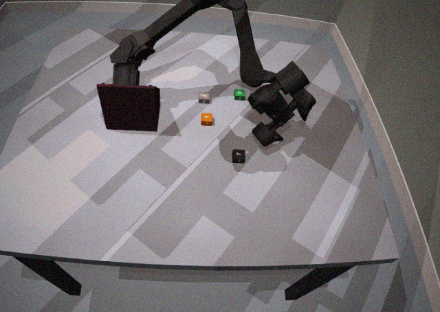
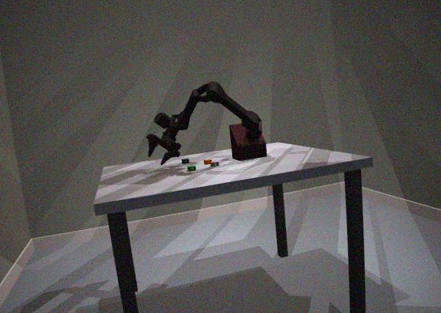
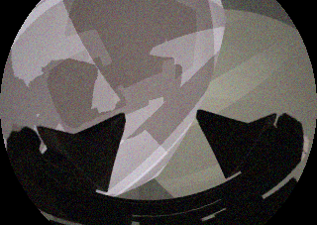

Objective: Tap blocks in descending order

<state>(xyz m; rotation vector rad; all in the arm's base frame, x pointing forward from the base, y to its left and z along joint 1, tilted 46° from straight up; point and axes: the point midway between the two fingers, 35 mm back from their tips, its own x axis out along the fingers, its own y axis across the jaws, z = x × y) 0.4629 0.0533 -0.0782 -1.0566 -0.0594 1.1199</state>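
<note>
Right now my gripper tip is 270 mm past the grey block, 110 mm to the right of it and 30 mm above it. Round my gripper tip: orange block 250 mm behind, 30 mm below, 20 mm to the left; then black block 150 mm behind, 100 mm to the right, 30 mm below; then green block 160 mm behind, 150 mm to the left, 30 mm below.
</note>
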